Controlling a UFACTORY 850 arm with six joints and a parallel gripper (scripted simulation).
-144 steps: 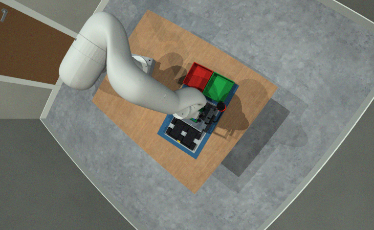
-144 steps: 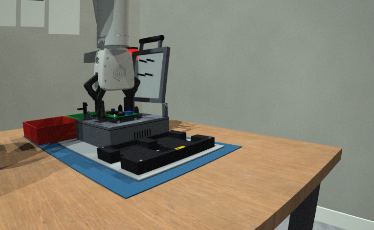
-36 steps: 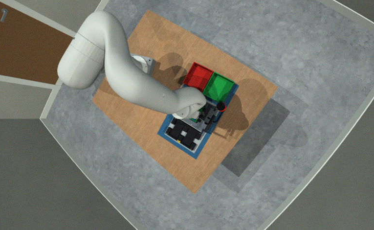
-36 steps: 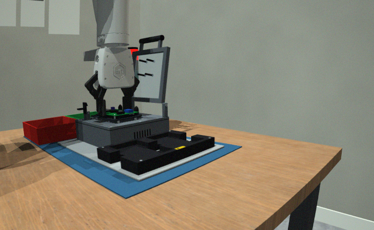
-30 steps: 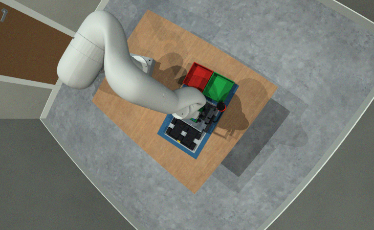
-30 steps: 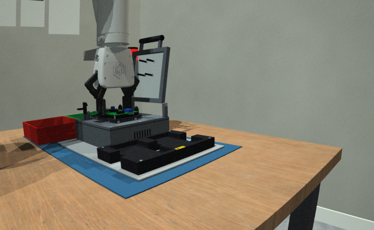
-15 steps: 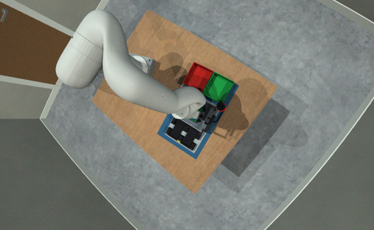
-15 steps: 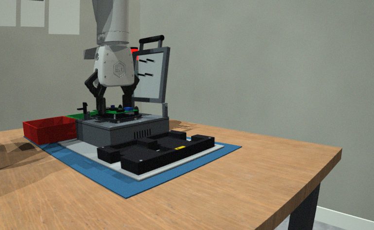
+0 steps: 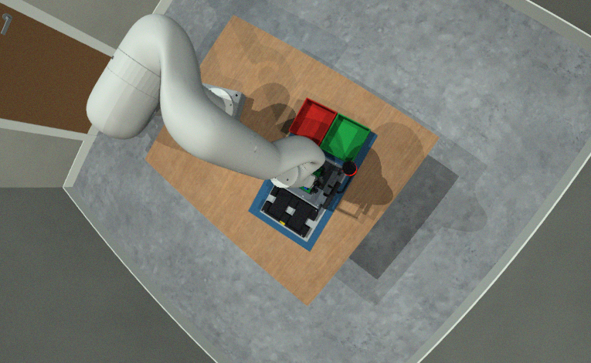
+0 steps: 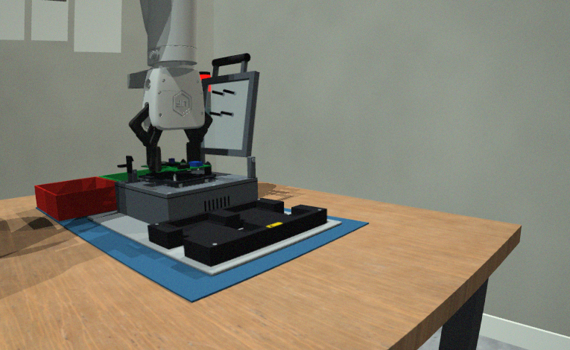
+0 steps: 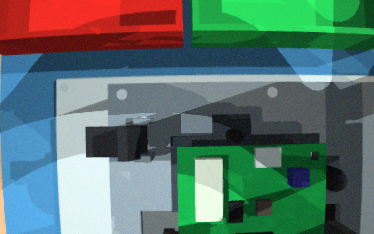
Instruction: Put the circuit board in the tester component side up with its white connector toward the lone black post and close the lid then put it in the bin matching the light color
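My hand is 70 mm past the black hook, 50 mm to the right of it and 10 mm above it. Round my hand: see-through lid: 110 mm ahead, 90 mm above, 10 mm to the left; green circuit board: 10 mm below; green bin: 200 mm to the left, 80 mm below, 20 mm ahead.
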